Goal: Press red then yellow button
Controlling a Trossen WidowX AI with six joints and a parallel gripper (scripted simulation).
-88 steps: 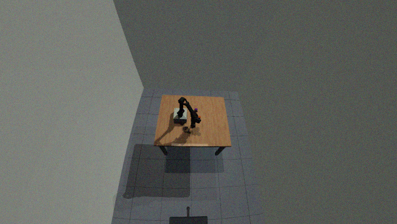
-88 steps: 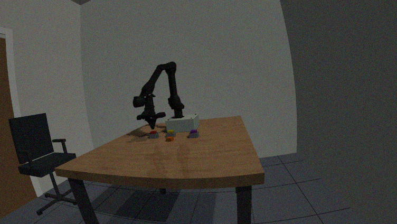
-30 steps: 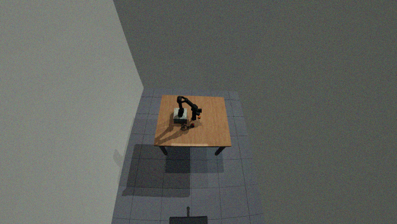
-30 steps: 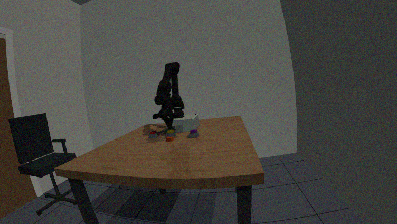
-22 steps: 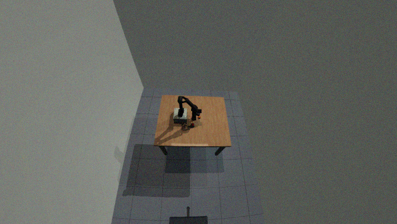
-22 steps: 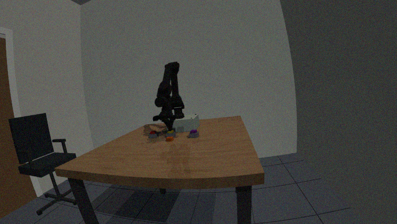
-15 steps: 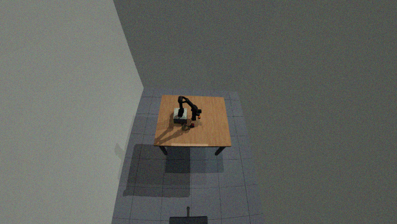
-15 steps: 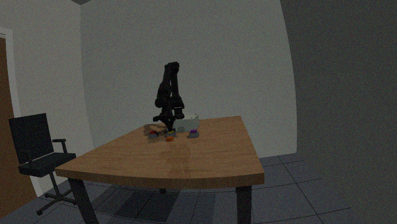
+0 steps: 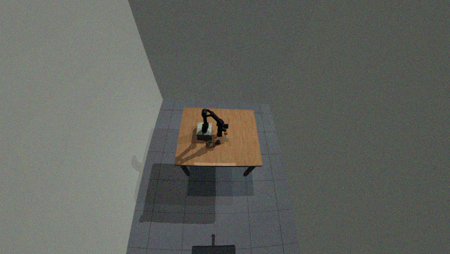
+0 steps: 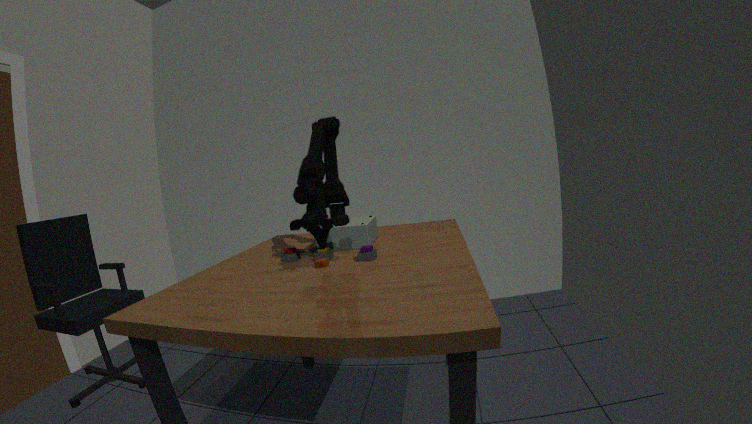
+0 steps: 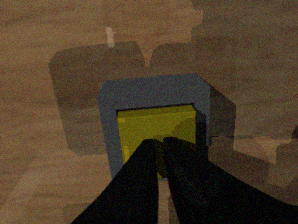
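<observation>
The yellow button is 1 cm below my gripper tip. Round my gripper tip: red button: 12 cm to the right, 1 cm ahead; purple button: 16 cm to the left, 2 cm ahead; orange block: 9 cm ahead, 4 cm to the left, 2 cm below.
</observation>
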